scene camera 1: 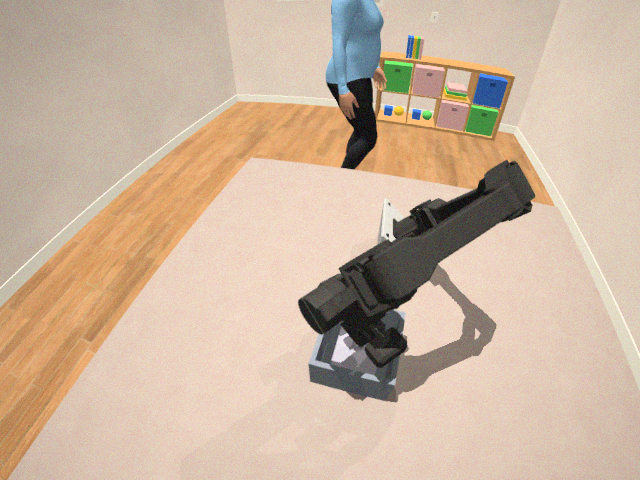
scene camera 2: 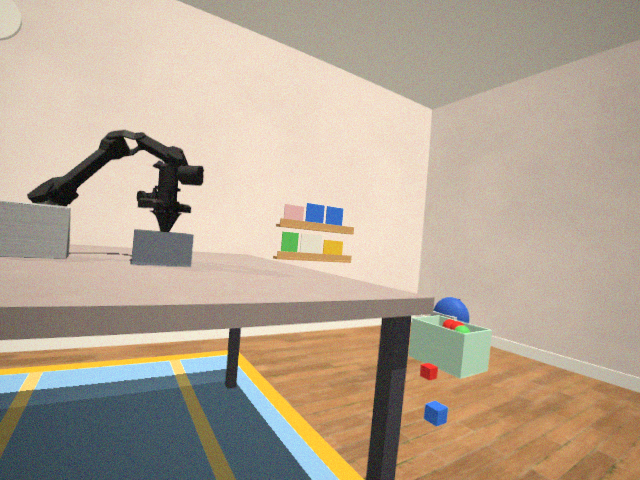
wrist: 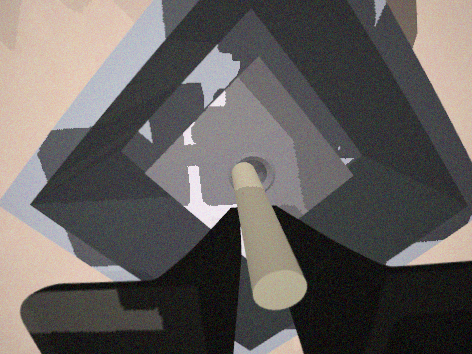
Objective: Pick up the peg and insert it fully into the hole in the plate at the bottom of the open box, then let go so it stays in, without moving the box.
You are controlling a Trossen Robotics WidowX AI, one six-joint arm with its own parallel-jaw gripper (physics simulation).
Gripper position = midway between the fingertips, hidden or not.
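The scene has a grey-blue box (scene camera 1: 379,386), visible also in scene camera 2 (scene camera 2: 154,248) and in the wrist view (wrist: 356,77). A plate (scene camera 1: 347,354) appears in the wrist view as well (wrist: 255,118), but scene camera 2 does not show the plate, hidden by the grey-blue box. There is a round peg (wrist: 277,282) too. The gripper (scene camera 1: 355,339) can be seen as well in scene camera 2 (scene camera 2: 164,234) and the wrist view (wrist: 253,215).
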